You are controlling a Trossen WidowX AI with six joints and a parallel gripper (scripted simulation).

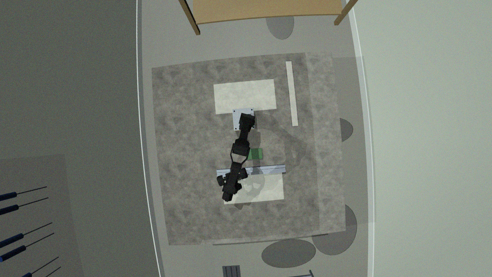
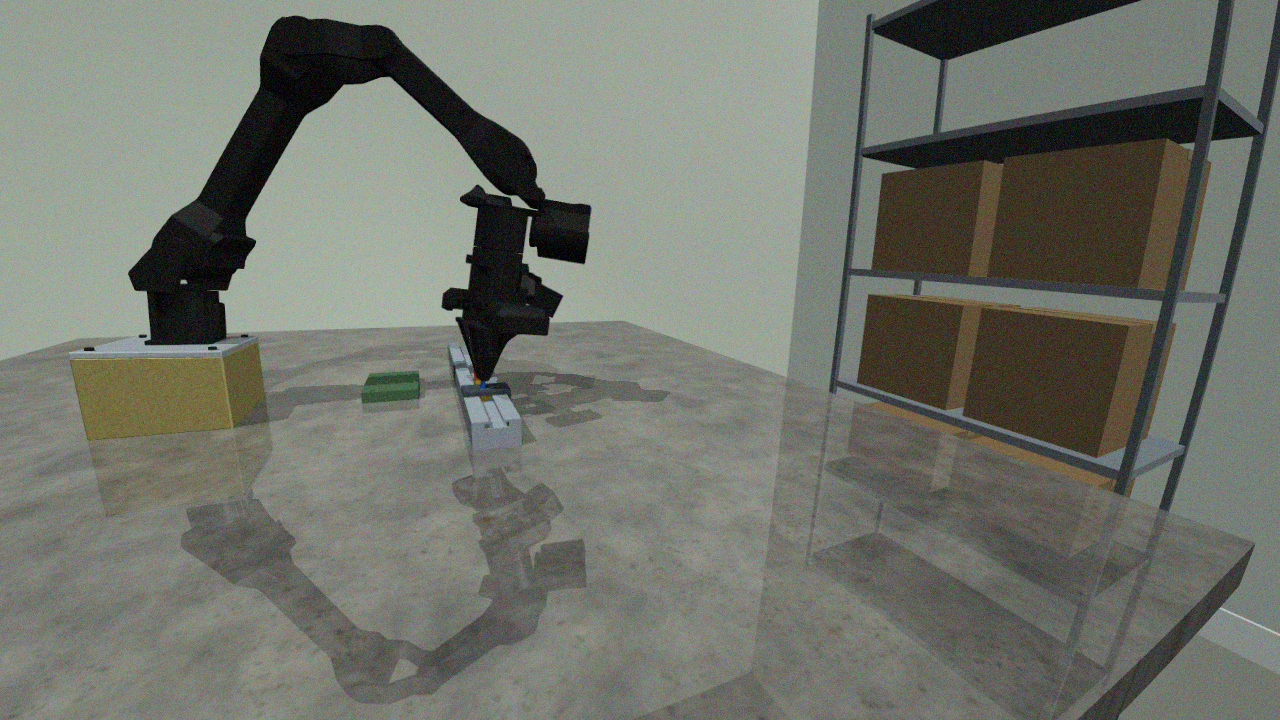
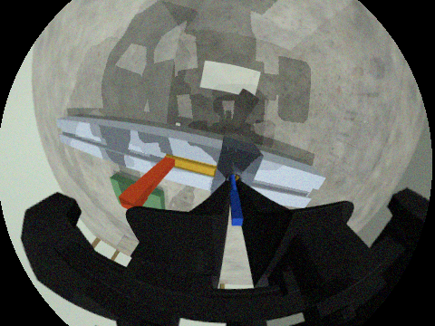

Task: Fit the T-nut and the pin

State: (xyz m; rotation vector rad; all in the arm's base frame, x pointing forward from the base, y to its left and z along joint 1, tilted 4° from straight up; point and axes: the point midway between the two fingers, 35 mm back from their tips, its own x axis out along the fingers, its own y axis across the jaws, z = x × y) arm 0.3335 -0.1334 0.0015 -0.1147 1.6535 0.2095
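Now: gripper tip right at the blue pin. The rest, counted from my gripper tip: green tray: 130 mm to the left, 120 mm behind, 40 mm below.
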